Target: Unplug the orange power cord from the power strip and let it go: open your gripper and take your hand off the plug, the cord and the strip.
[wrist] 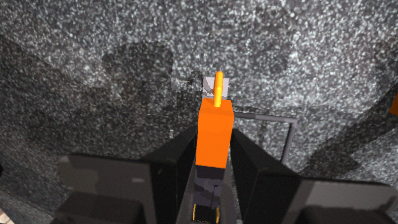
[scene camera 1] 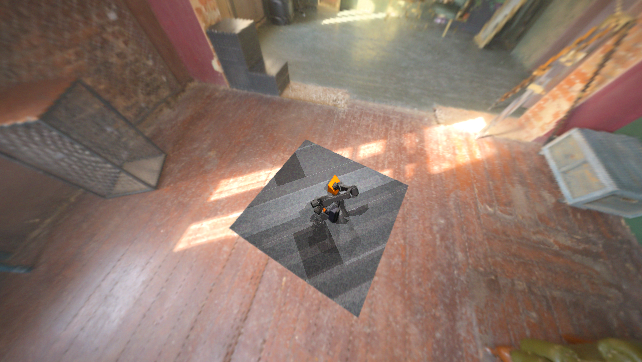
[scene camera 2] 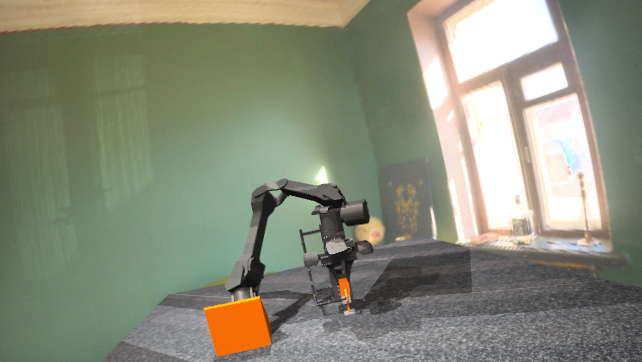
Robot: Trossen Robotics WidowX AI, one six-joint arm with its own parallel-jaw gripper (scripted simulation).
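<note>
There is my gripper (scene camera 2: 343, 283), and the wrist view has the gripper too (wrist: 214, 132).
</note>
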